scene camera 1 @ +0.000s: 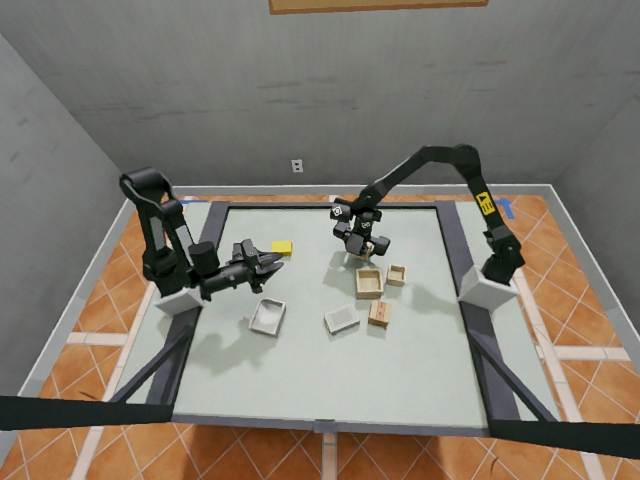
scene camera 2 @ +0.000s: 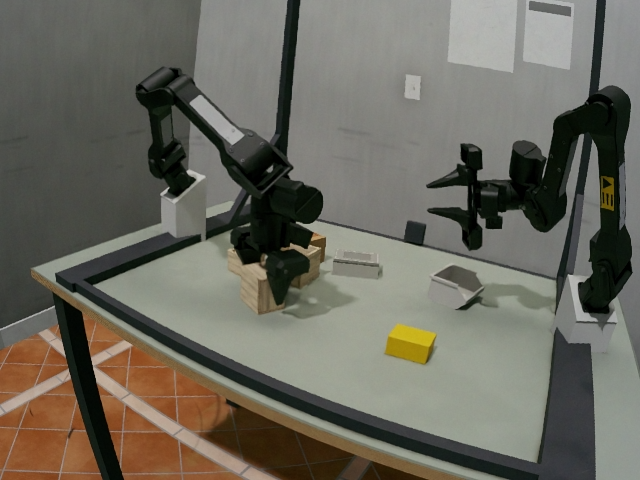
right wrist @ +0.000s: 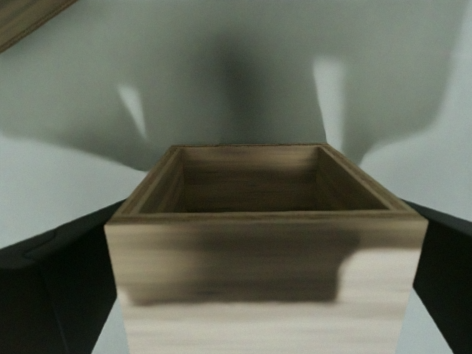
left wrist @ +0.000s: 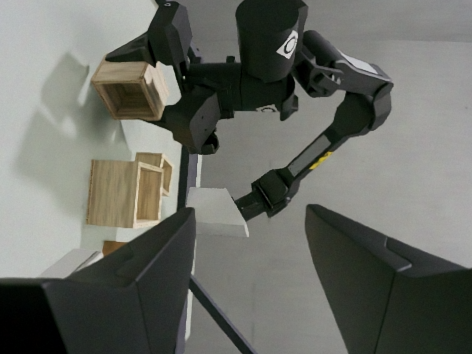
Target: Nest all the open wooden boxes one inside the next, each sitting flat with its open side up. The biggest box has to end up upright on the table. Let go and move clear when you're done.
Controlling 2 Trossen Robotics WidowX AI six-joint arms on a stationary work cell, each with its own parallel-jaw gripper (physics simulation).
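The large wooden box [scene camera 1: 368, 291] [scene camera 2: 311, 266] [left wrist: 112, 192] stands upright, open side up. The small wooden box [scene camera 1: 395, 282] [scene camera 2: 234, 262] [left wrist: 150, 158] stands open side up beside it. The mid-sized wooden box [scene camera 2: 253, 289] [left wrist: 120, 72] [right wrist: 265, 280] lies on its side, its opening facing sideways; in scene camera 1 the gripper mostly hides it. My right gripper [left wrist: 121, 88] [right wrist: 261, 206] is open and points down, its fingers at either side of that box. My left gripper [scene camera 1: 282, 259] [scene camera 2: 429, 198] is partly open and empty, held above the table.
A tan printed carton [scene camera 1: 379, 313] [scene camera 2: 320, 246] lies by the large box, beside a low white box [scene camera 1: 341, 318] [scene camera 2: 355, 267]. A white open bin [scene camera 1: 267, 316] [scene camera 2: 444, 294] is nearer my left arm. A yellow block [scene camera 1: 282, 248] [scene camera 2: 410, 343] lies beyond it in scene camera 1.
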